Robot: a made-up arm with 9 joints. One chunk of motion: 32 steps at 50 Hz.
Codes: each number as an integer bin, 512 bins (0 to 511) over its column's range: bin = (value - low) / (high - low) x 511, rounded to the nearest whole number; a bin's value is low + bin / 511 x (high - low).
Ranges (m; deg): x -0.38..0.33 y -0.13..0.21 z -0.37..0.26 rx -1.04..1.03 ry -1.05..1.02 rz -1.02..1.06
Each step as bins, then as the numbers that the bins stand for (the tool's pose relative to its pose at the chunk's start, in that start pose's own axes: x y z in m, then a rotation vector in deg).
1 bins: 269 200 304 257 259 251
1 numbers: -0.0062 0.0031 0.0048 0.00 0.00 0.00
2 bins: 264 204 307 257 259 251
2 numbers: -0.0132 0.0057 0.0085 0.00 0.00 0.00
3 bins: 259 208 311 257 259 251
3 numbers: -0.0201 0.0084 0.0134 0.00 0.00 0.00
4 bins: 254 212 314 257 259 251
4 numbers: -0.0271 0.0111 0.0171 0.00 0.00 0.00
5 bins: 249 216 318 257 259 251
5 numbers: -0.0340 0.0137 0.0221 0.00 0.00 0.00
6 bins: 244 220 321 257 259 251
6 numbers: -0.0410 0.0164 0.0258 0.00 0.00 0.00
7 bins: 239 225 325 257 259 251
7 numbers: -0.0479 0.0197 0.0307 0.00 0.00 0.00
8 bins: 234 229 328 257 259 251
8 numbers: -0.0549 0.0224 0.0344 0.00 0.00 0.00
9 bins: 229 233 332 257 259 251
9 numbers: -0.0618 0.0250 0.0393 0.00 0.00 0.00
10 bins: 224 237 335 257 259 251
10 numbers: -0.0688 0.0277 0.0430 0.00 0.00 0.00
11 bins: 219 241 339 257 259 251
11 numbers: -0.0757 0.0304 0.0479 0.00 0.00 0.00
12 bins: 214 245 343 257 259 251
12 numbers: -0.0827 0.0330 0.0529 0.00 0.00 0.00
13 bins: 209 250 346 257 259 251
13 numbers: -0.0896 0.0363 0.0566 0.00 0.00 0.00
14 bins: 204 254 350 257 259 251
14 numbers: -0.0966 0.0390 0.0615 0.00 0.00 0.00
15 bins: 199 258 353 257 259 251
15 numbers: -0.1035 0.0417 0.0652 0.00 0.00 0.00
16 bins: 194 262 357 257 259 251
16 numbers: -0.1105 0.0443 0.0701 0.00 0.00 0.00
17 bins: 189 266 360 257 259 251
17 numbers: -0.1174 0.0470 0.0738 0.00 0.00 0.00
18 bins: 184 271 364 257 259 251
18 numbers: -0.1243 0.0503 0.0788 0.00 0.00 0.00
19 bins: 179 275 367 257 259 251
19 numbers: -0.1313 0.0530 0.0825 0.00 0.00 0.00
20 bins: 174 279 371 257 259 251
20 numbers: -0.1382 0.0556 0.0874 0.00 0.00 0.00
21 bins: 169 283 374 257 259 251
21 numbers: -0.1452 0.0583 0.0911 0.00 0.00 0.00
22 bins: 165 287 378 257 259 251
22 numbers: -0.1507 0.0610 0.0960 0.00 0.00 0.00
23 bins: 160 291 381 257 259 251
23 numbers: -0.1577 0.0636 0.0997 0.00 0.00 0.00
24 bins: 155 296 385 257 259 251
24 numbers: -0.1646 0.0669 0.1047 0.00 0.00 0.00
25 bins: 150 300 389 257 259 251
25 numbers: -0.1716 0.0696 0.1096 0.00 0.00 0.00
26 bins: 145 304 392 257 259 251
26 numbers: -0.1785 0.0723 0.1133 0.00 0.00 0.00
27 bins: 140 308 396 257 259 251
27 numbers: -0.1855 0.0749 0.1182 0.00 0.00 0.00
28 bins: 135 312 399 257 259 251
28 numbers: -0.1924 0.0776 0.1219 0.00 0.00 0.00
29 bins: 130 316 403 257 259 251
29 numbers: -0.1994 0.0803 0.1268 0.00 0.00 0.00
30 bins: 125 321 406 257 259 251
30 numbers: -0.2063 0.0836 0.1305 0.00 0.00 0.00
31 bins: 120 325 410 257 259 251
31 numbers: -0.2133 0.0862 0.1355 0.00 0.00 0.00
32 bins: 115 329 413 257 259 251
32 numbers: -0.2202 0.0889 0.1392 0.00 0.00 0.00
